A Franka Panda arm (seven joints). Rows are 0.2 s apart.
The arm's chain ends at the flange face. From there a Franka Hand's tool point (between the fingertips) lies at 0.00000 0.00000 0.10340 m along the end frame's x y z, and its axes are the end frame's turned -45 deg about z.
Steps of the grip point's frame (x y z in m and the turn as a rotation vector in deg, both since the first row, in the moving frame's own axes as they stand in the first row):
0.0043 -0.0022 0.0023 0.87 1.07 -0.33
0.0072 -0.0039 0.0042 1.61 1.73 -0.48
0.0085 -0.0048 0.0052 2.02 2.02 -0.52
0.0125 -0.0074 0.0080 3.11 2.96 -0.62
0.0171 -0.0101 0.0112 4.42 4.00 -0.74
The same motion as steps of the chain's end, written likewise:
0.0012 -0.0021 0.0023 1.37 0.14 -0.33
0.0022 -0.0036 0.0043 2.36 0.08 -0.48
0.0026 -0.0043 0.0053 2.86 0.00 -0.52
0.0038 -0.0063 0.0083 4.29 -0.11 -0.62
0.0056 -0.0085 0.0118 5.95 -0.30 -0.74

